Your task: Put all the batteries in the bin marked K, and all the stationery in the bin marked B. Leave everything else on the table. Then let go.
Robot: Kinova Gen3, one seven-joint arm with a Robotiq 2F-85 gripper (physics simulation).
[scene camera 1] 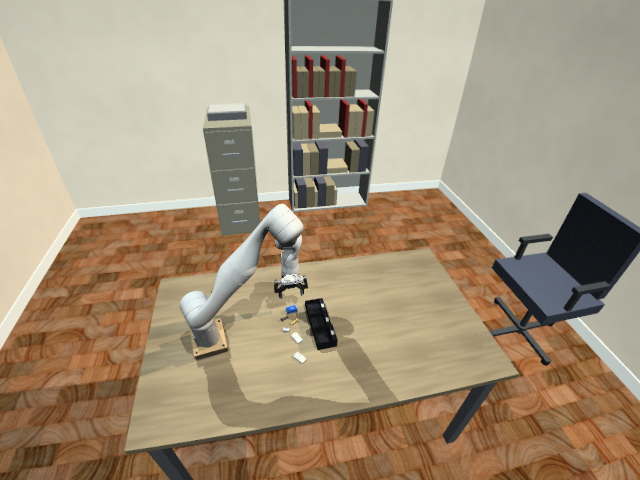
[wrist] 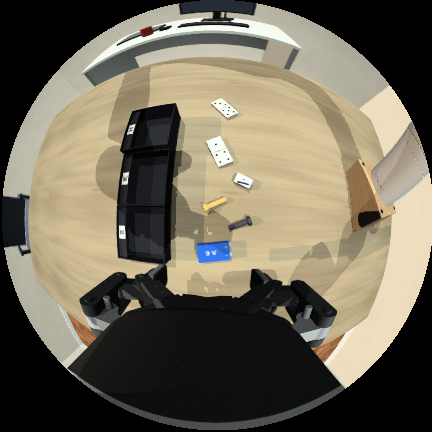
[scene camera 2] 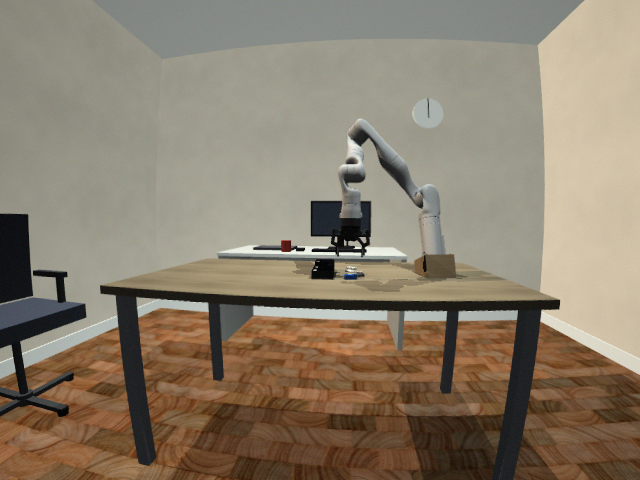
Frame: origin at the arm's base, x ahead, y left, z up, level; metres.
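Seen in the pictures: gripper, fingertip midpoint: (scene camera 1: 291,295) (wrist: 208,276) (scene camera 2: 349,256); arm's base, origin of the base link: (scene camera 1: 208,336) (wrist: 380,186) (scene camera 2: 433,257).
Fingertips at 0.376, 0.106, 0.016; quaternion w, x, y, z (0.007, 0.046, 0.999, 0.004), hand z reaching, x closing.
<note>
Offsets run from my fingertips to a thing's middle, as dx, dy, dz.
A blue 9 V battery @(-0.006, -0.010, -0.079) (scene camera 1: 291,308) (scene camera 2: 350,276) (wrist: 213,251) lies flat on the table beside the nearest bin in the wrist view. A small white block with a dark slot or blade @(-0.055, -0.115, -0.077) (scene camera 1: 285,329) (wrist: 243,180), perhaps a pencil sharpener, lies farther off. The black row of three bins @(+0.097, -0.125, -0.065) (scene camera 1: 327,345) (scene camera 2: 322,272) (wrist: 168,225) stands to the left in the wrist view. Its bins look empty; their white labels are too blurred to read surely. My gripper (scene camera 1: 292,295) (scene camera 2: 350,254) (wrist: 208,276) is open and empty, pointing down above the table near the battery.
A yellow bolt @(-0.010, -0.080, -0.082) (scene camera 1: 294,321) (wrist: 215,204) and a dark bolt @(-0.046, -0.049, -0.082) (scene camera 1: 284,318) (wrist: 241,223) lie between the battery and the white block. Two dominoes @(-0.021, -0.166, -0.084) (scene camera 1: 296,337) (wrist: 219,151) lie beyond the block. The arm's wooden base (scene camera 1: 210,350) (scene camera 2: 442,266) (wrist: 361,195) stands on the opposite side from the bins.
</note>
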